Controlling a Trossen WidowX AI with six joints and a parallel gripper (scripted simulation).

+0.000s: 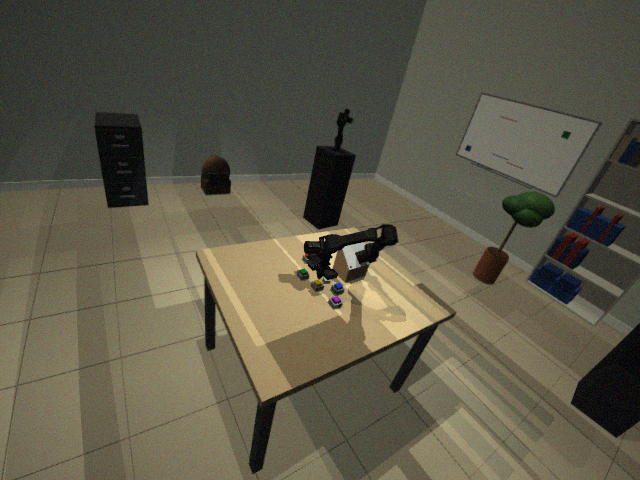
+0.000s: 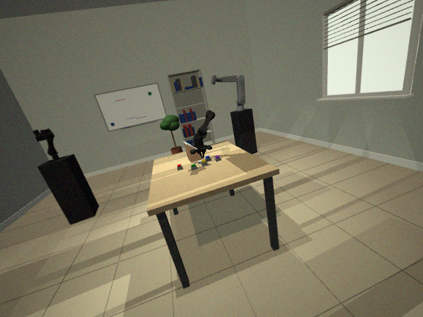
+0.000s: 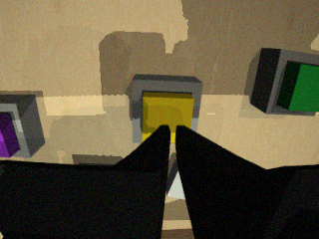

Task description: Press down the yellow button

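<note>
My gripper tip is 30 mm above the yellow button. The rest, counted from my gripper tip: blue button 80 mm behind, 70 mm to the left, 30 mm below; then small pale block 80 mm behind, 50 mm below, 20 mm to the right; then green button 100 mm to the right, 30 mm below, 10 mm ahead.
</note>
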